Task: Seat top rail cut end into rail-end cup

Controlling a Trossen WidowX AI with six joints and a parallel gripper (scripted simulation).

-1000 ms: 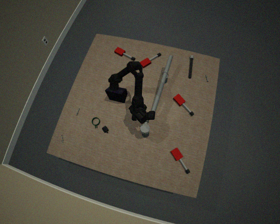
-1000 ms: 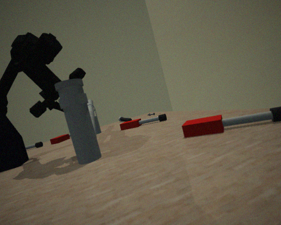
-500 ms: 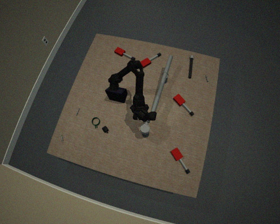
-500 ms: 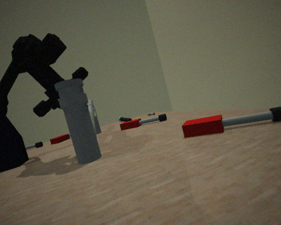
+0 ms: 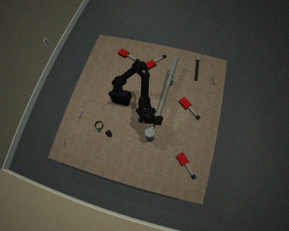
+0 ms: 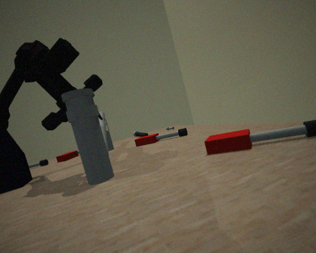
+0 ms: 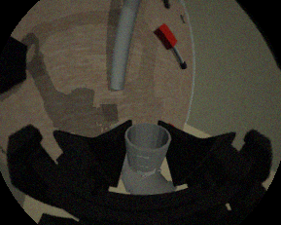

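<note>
Now: the grey rail-end cup 3 cm above my gripper tip, 2 cm to the right of it and 2 cm behind it. Round my gripper tip: thinner post 42 cm to the left, 2 cm below, 1 cm ahead; small black part 34 cm behind, 16 cm to the right, 11 cm below.
</note>
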